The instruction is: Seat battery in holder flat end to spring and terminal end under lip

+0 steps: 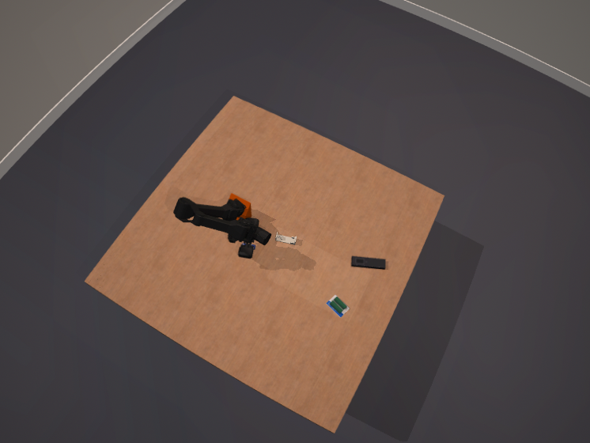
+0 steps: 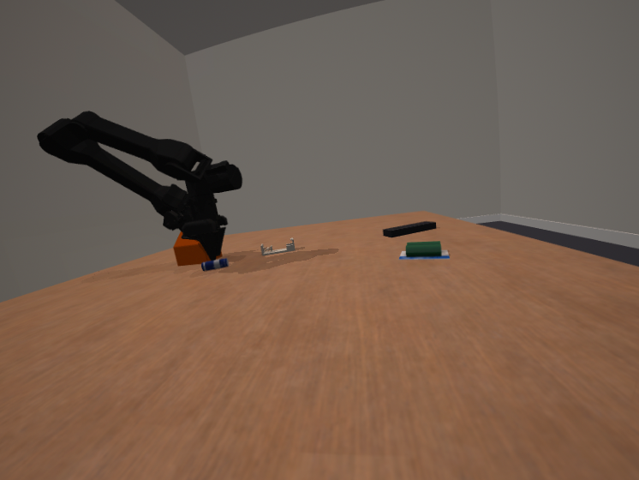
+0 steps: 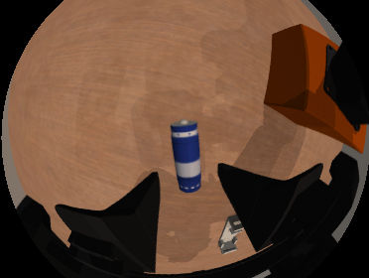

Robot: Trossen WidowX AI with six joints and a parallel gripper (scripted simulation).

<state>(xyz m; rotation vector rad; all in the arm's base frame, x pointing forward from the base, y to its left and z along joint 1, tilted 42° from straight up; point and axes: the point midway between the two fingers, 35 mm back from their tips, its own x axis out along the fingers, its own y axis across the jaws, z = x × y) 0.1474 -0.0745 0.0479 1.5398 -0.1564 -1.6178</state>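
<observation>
The battery lies 10 mm behind my gripper tip and 20 mm below it. From my gripper tip the other things lie so: black bar 480 mm ahead, 280 mm to the left, 10 mm below; white card 480 mm ahead, 30 mm to the left, 20 mm below.
</observation>
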